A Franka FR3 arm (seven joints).
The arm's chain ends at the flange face. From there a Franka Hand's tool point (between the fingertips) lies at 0.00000 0.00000 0.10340 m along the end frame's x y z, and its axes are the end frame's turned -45 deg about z.
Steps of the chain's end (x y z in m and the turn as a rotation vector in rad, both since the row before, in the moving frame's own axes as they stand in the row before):
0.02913, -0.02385, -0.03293, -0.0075, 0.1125, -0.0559
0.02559, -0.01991, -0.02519, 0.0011, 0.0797, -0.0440
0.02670, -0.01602, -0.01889, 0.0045, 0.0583, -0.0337
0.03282, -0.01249, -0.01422, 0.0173, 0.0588, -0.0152
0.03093, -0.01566, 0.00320, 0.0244, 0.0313, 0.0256
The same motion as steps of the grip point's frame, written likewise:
0.04536, 0.01227, -0.03359, -0.0849, 0.0742, -0.0559
0.03820, 0.00963, -0.02552, -0.0556, 0.0571, -0.0440
0.03486, 0.01141, -0.01907, -0.0380, 0.0444, -0.0337
0.03762, 0.01737, -0.01441, -0.0293, 0.0538, -0.0152
0.03701, 0.01135, 0.00312, -0.0049, 0.0394, 0.0256

